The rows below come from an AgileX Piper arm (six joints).
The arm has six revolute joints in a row. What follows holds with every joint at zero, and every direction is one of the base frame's. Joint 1 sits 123 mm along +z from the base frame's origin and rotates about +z. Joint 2 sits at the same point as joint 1 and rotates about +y. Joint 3 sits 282.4 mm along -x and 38.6 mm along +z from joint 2 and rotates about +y. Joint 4 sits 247.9 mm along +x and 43.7 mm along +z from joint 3 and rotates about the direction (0.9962, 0, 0.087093). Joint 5 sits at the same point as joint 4 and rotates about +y. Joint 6 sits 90.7 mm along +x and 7.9 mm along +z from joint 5 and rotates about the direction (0.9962, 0, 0.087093). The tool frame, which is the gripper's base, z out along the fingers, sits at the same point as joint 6; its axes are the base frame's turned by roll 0, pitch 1.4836 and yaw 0 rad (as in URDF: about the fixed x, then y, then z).
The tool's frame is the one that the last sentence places.
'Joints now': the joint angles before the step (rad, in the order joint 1, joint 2, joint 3, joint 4, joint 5, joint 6). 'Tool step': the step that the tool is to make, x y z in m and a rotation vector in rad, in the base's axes. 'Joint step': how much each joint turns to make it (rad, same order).
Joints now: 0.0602 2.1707 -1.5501 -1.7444 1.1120 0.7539
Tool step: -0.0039 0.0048 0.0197 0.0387 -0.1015 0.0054
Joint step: 0.0110 -0.0430 -0.0001 0.0001 -0.0001 0.0688
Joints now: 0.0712 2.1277 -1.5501 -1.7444 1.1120 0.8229
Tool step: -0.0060 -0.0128 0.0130 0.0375 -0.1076 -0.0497
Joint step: -0.0256 -0.0265 -0.0002 0.0001 0.0214 0.0892
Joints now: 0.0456 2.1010 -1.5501 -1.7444 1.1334 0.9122
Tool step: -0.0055 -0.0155 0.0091 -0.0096 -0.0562 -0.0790
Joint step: -0.0298 -0.0066 -0.0139 0.0000 0.0546 0.0287
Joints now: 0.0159 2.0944 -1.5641 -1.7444 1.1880 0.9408
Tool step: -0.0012 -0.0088 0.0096 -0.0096 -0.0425 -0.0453
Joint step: -0.0174 -0.0002 -0.0303 0.0000 0.0311 0.0072
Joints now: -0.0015 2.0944 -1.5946 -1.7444 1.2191 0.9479
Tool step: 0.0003 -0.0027 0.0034 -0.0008 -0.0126 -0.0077
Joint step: -0.0059 0.0001 -0.0122 0.0000 0.0020 0.0001
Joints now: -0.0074 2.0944 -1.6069 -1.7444 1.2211 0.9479
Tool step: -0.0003 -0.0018 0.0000 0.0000 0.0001 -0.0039
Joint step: -0.0040 0.0002 -0.0003 0.0000 -0.0002 -0.0002
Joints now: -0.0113 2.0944 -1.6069 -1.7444 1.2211 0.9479
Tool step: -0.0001 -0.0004 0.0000 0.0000 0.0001 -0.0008
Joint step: -0.0009 -0.0001 0.0002 0.0000 -0.0001 0.0000
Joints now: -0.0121 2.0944 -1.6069 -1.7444 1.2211 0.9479
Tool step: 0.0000 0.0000 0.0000 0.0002 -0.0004 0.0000
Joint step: 0.0000 0.0000 0.0000 0.0000 0.0000 0.0004
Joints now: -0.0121 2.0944 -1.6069 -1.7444 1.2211 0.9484
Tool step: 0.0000 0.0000 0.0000 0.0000 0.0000 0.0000
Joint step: 0.0000 0.0000 0.0000 0.0000 0.0000 0.0000
